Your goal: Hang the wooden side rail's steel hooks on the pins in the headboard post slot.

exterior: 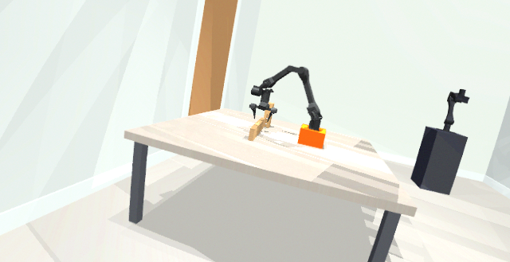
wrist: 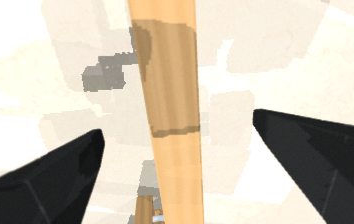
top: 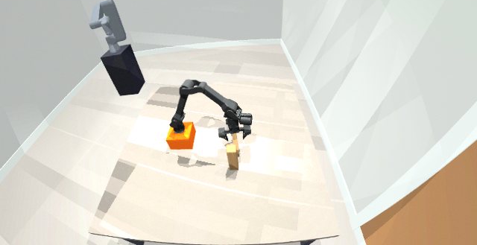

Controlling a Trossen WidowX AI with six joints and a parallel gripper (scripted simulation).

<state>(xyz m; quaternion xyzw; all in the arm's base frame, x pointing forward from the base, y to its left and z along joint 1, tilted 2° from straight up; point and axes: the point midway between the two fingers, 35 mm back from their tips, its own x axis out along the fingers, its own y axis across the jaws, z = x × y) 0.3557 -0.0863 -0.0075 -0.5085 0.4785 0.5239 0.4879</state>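
My gripper tip is now 14 cm to the left of the wooden headboard post, 2 cm below it and 2 cm past it.
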